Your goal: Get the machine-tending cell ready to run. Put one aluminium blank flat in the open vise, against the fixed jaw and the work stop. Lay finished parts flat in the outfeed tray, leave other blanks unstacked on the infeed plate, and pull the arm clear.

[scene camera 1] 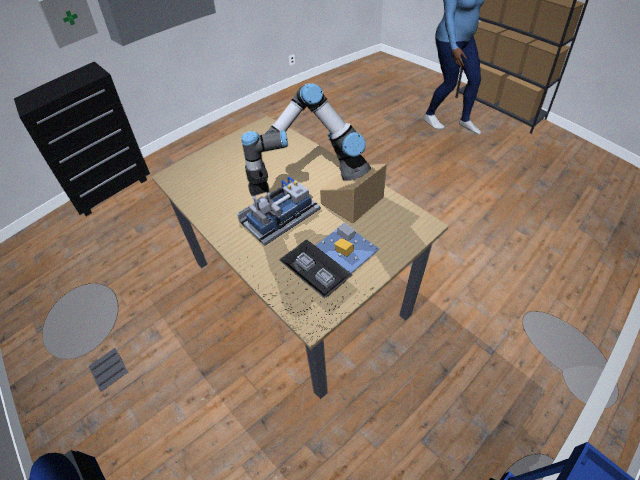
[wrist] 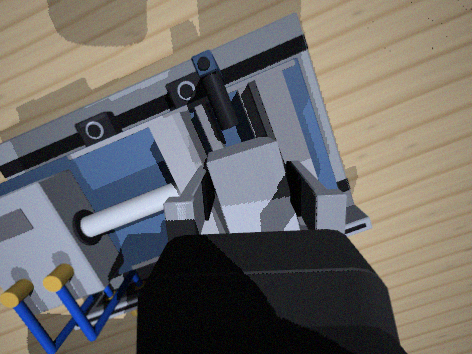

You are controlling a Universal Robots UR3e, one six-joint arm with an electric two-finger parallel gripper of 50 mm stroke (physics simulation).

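Frame: origin at the arm's base, x right, y ahead, z up, level; metres.
Seen in the pictures: gripper, fingertip midpoint: (scene camera 1: 263, 206) (wrist: 249, 179); arm's base, link origin: (scene camera 1: 356, 173).
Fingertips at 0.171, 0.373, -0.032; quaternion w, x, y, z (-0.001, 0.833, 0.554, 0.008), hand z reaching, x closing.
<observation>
Offsets run from my fingertips to a thing's top centre, as dx, dy, dz. "spot": to the spot under its first point.
My gripper (scene camera 1: 261, 198) (wrist: 249, 179) is shut on a grey aluminium blank {+0.008, -0.002, +0.018} (wrist: 247, 175), over the jaw end of the vise {-0.004, -0.069, -0.002} (scene camera 1: 260, 223) (wrist: 120, 177). In the wrist view the blank lies across the gap between the moving jaw (wrist: 176, 142) and the fixed jaw (wrist: 281, 112), close to the tip of the black work stop {-0.050, +0.004, -0.005} (wrist: 220, 102). Its underside is hidden, so I cannot tell whether it touches the vise. Two finished parts {spot: -0.280, +0.043, -0.068} (scene camera 1: 305, 260) {spot: -0.385, +0.051, -0.069} (scene camera 1: 324, 277) lie in the black outfeed tray (scene camera 1: 314, 268). Another grey blank {-0.293, -0.169, -0.057} (scene camera 1: 345, 230) lies on the blue infeed plate {-0.337, -0.121, -0.093} (scene camera 1: 364, 251).
An orange-yellow block {-0.342, -0.102, -0.047} (scene camera 1: 343, 246) sits on the infeed plate beside the grey blank. A brown angled panel (scene camera 1: 366, 195) stands near the arm's base. Blue hoses {spot: +0.031, -0.148, +0.009} (wrist: 75, 312) with brass fittings rise at the vise's other end. A person (scene camera 1: 457, 49) stands behind the table.
</observation>
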